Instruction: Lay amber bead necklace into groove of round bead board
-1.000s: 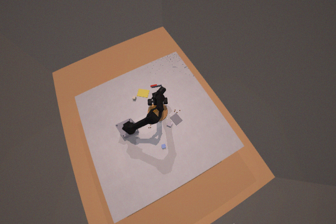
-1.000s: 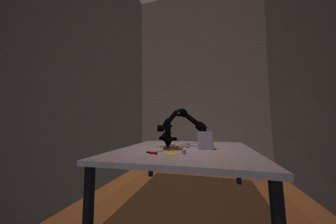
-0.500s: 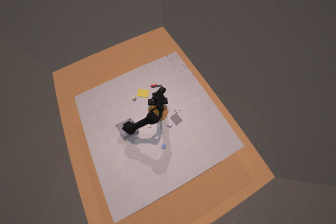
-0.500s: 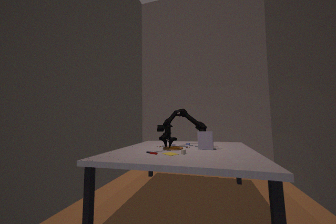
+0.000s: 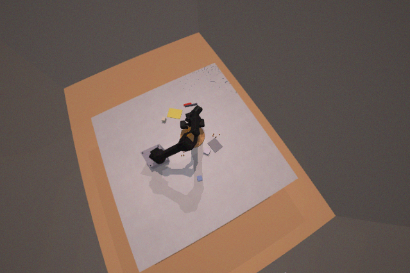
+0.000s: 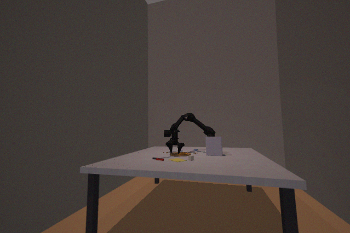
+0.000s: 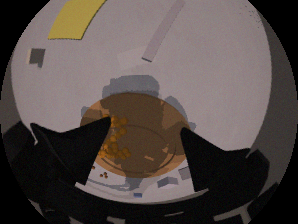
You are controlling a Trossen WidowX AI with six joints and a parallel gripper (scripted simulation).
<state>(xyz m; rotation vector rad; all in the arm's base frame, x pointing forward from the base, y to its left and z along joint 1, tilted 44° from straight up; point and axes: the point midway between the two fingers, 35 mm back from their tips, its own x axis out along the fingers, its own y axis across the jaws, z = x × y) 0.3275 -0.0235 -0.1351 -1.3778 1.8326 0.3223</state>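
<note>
The round bead board lies 40 mm behind my gripper tip, 50 mm to the right of it and 10 mm below it. From my gripper tip the other things lie so: thin grey bar 60 mm ahead, 120 mm to the left, 20 mm below; yellow pad 70 mm behind, 220 mm to the left, 20 mm below; grey square plate 80 mm ahead, 210 mm to the right, 20 mm below.
</note>
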